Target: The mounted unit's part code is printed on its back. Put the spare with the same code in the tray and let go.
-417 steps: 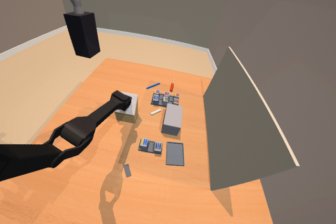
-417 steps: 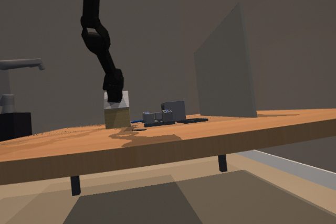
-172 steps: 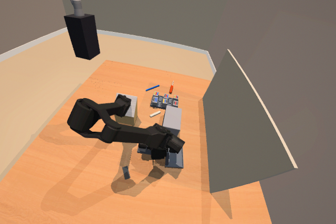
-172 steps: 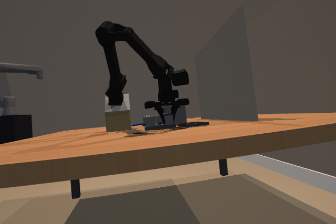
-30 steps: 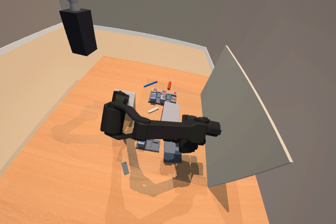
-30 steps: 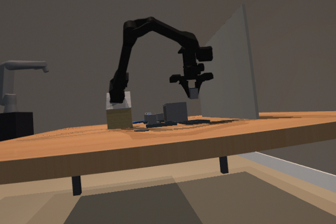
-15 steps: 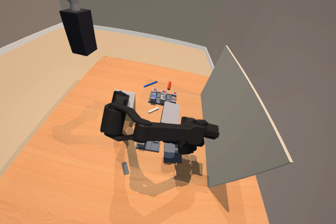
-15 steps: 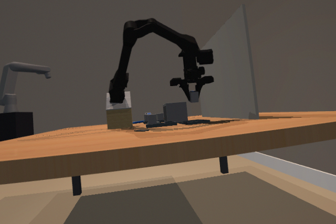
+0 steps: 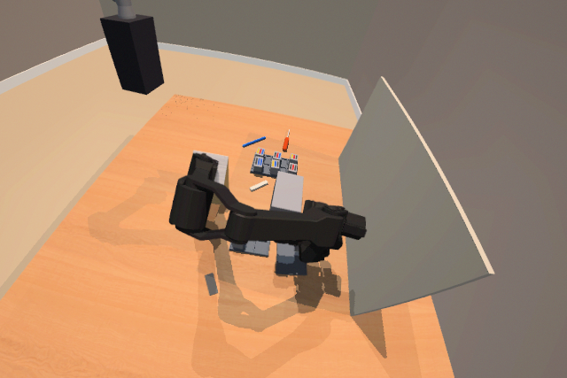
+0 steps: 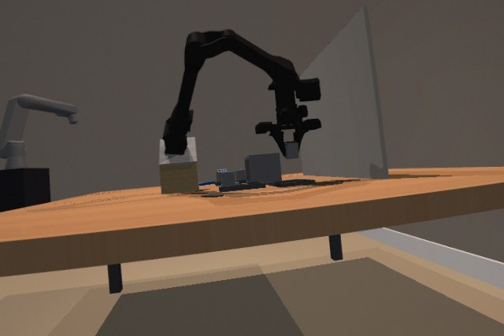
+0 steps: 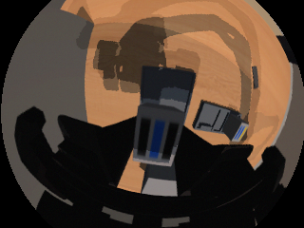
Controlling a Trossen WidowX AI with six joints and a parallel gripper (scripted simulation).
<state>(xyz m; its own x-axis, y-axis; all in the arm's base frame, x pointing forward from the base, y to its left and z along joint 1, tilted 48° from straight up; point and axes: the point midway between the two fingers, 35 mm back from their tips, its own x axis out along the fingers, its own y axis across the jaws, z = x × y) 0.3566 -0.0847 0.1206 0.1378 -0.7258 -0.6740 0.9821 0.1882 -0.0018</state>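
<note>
Now: gripper tip 10 mm past the grey tray and 80 mm above it. The rest, counted from my gripper tip: flat holder 150 mm behind, 80 mm below; then grey mounted unit 70 mm behind, 190 mm to the left, 30 mm below; then grey spare unit 30 mm above.
</note>
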